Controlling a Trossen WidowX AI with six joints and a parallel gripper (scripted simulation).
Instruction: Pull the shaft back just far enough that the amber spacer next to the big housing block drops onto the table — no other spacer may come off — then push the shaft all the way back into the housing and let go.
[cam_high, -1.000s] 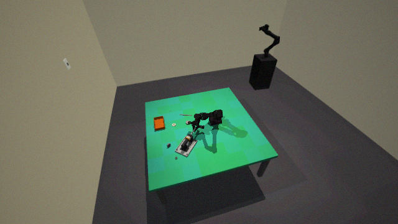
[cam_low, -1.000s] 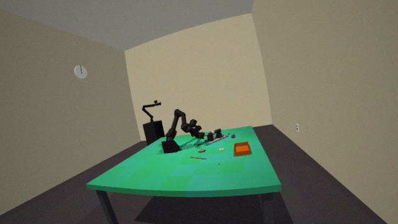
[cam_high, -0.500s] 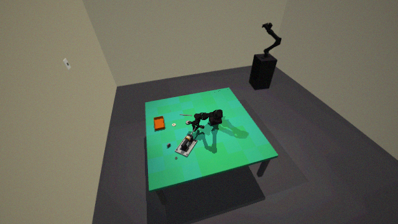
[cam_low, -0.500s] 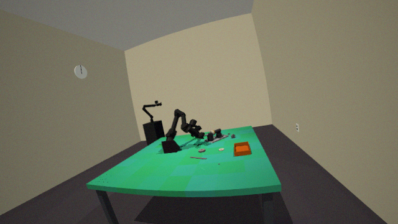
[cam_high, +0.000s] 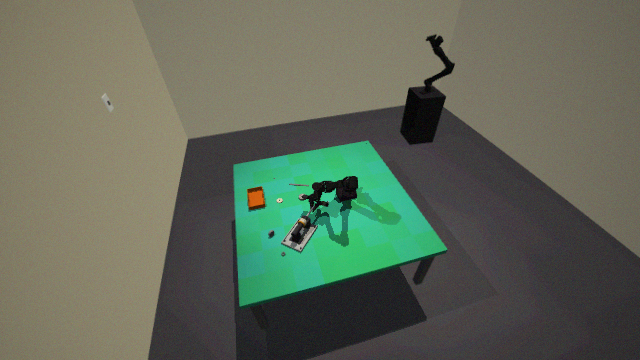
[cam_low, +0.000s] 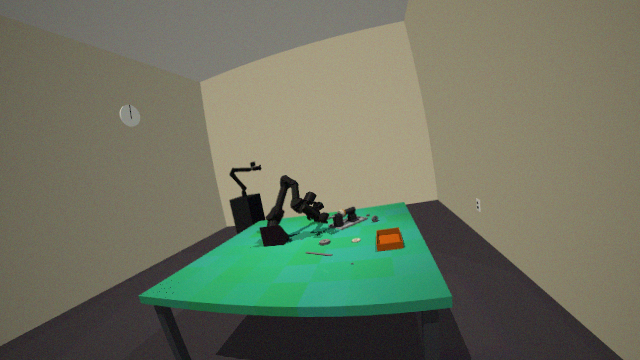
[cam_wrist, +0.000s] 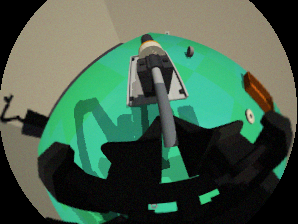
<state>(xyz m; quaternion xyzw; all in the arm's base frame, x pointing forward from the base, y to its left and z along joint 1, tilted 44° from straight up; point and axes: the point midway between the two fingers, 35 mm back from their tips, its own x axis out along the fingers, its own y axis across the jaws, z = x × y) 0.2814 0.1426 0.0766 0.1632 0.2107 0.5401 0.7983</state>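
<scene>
My gripper tip is now 30 mm short of the grey shaft, 40 mm to the right of it and 20 mm below it. Round my gripper tip: pale washer (220 mm ahead, 210 mm to the right, 50 mm below); grey disc (40 mm ahead, 210 mm to the right, 50 mm below); orange tray (400 mm ahead, 260 mm to the right, 50 mm below).
</scene>
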